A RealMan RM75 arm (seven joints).
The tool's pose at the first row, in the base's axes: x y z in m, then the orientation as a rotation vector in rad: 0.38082 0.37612 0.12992 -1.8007 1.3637 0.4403
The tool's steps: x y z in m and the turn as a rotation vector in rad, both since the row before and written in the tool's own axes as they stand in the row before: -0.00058 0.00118 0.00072 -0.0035 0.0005 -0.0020; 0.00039 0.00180 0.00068 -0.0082 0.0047 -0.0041; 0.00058 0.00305 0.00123 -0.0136 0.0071 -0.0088; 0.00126 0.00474 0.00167 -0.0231 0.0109 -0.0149; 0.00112 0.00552 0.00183 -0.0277 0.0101 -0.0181; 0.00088 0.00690 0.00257 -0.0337 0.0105 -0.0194; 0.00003 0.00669 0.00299 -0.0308 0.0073 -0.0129; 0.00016 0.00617 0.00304 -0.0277 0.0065 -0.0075; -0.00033 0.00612 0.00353 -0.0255 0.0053 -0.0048; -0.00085 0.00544 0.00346 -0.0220 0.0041 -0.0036; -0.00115 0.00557 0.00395 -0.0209 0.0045 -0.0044
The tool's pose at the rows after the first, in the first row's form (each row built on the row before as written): 0.37967 0.37694 0.12942 -1.8050 1.3621 0.4415; 0.37829 0.37706 0.12803 -1.8162 1.3614 0.4415; 0.37593 0.37735 0.12568 -1.8358 1.3578 0.4411; 0.37234 0.37729 0.12194 -1.8685 1.3507 0.4413; 0.36801 0.37718 0.11790 -1.9065 1.3396 0.4440; 0.36242 0.37734 0.11303 -1.9503 1.3270 0.4501; 0.35669 0.37811 0.10853 -1.9864 1.3185 0.4601; 0.35143 0.37871 0.10413 -2.0165 1.3149 0.4711; 0.34598 0.37981 0.09976 -2.0427 1.3132 0.4829; 0.34085 0.38123 0.09603 -2.0647 1.3118 0.4938; 0.33542 0.38302 0.09212 -2.0865 1.3097 0.5032
